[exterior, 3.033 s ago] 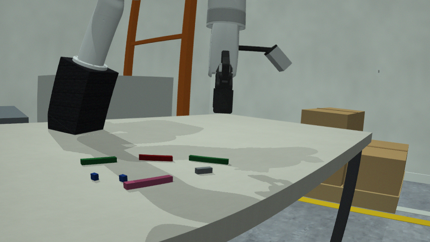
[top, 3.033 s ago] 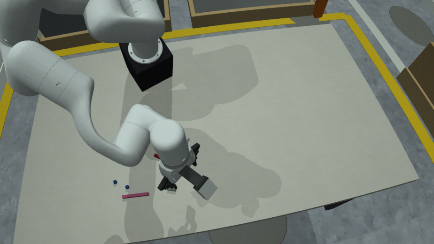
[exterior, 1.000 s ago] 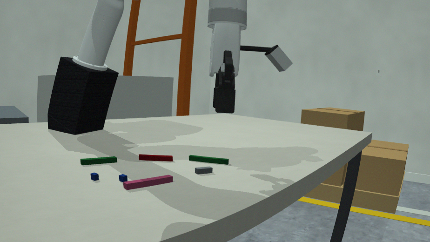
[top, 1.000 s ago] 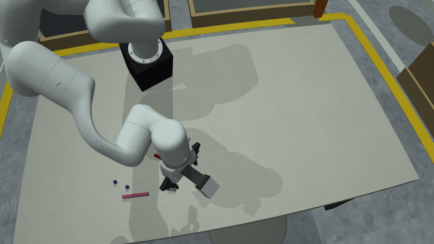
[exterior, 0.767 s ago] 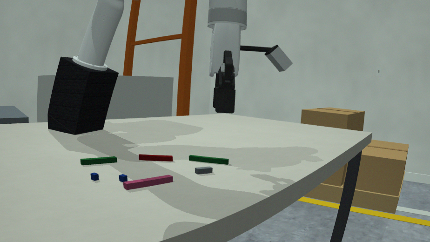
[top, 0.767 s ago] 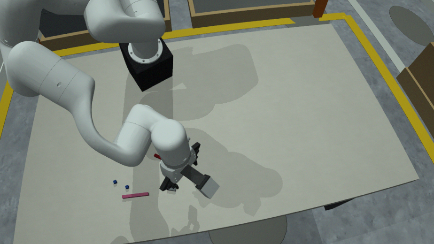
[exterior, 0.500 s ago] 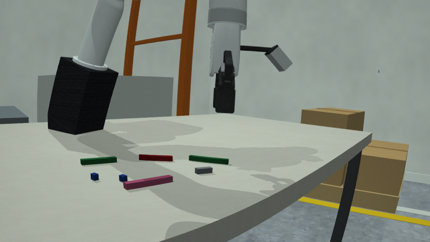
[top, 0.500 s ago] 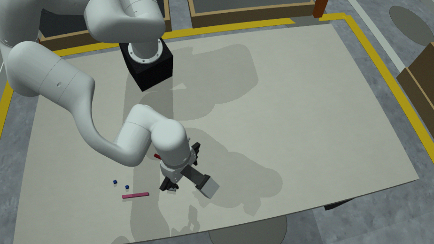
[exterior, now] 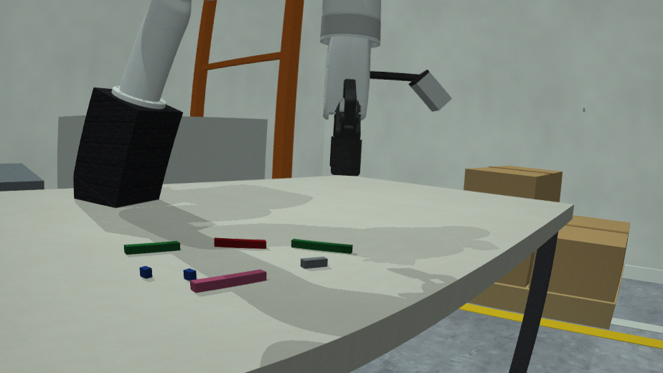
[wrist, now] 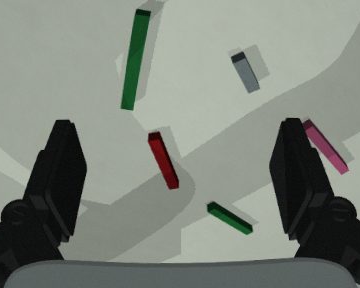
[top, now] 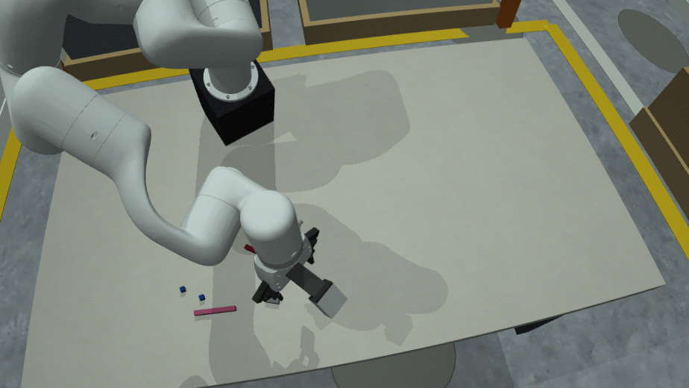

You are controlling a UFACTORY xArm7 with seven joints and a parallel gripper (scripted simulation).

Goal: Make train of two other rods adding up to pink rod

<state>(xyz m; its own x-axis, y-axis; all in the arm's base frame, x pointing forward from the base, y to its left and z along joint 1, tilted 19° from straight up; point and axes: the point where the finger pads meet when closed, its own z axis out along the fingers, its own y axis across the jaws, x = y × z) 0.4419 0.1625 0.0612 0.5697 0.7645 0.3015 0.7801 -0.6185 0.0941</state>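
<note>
Now: hand 110 mm above the grey rod, 50 mm to the left of it and 20 mm short of it. The rest, counted from my hand: red rod: 110 mm below, 100 mm to the right, 90 mm behind; pink rod: 180 mm to the right, 110 mm below, 50 mm ahead.
</note>
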